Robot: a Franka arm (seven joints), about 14 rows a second.
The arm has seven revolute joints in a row. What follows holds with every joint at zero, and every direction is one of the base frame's.
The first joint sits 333 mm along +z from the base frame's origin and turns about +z.
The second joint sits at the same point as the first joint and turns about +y.
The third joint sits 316 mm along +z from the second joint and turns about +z.
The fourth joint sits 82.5 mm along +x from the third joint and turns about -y.
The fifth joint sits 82.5 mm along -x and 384 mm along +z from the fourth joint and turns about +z.
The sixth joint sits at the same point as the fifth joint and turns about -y.
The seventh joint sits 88 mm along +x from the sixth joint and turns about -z.
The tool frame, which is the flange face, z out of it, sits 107 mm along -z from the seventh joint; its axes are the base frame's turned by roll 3.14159, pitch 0 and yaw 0 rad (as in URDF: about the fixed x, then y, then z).
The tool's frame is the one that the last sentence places.
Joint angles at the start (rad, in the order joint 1, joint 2, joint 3, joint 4, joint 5, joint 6, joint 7): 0.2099 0.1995 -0.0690 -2.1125 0.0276 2.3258 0.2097
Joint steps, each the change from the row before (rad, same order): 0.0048 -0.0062 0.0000 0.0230 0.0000 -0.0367 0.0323; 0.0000 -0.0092 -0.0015 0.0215 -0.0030 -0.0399 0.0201; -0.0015 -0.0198 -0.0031 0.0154 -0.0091 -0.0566 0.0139; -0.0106 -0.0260 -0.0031 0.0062 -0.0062 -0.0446 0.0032; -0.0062 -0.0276 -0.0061 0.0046 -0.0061 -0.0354 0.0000; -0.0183 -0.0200 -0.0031 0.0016 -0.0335 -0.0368 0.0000; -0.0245 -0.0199 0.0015 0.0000 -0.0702 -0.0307 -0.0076
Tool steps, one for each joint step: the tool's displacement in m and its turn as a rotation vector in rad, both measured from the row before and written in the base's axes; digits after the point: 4 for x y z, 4 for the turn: 0.0026 0.0034 0.0102 0.0003 0.0079 -0.0269; 0.0020 -0.0004 0.0111 -0.0026 0.0091 -0.0191; -0.0017 -0.0030 0.0133 -0.0088 0.0205 -0.0125; -0.0029 -0.0085 0.0138 -0.0049 0.0119 -0.0132; -0.0031 -0.0077 0.0148 -0.0039 0.0028 -0.0089; -0.0034 -0.0143 0.0090 -0.0285 0.0125 -0.0040; -0.0033 -0.0173 0.0088 -0.0594 0.0068 0.0193
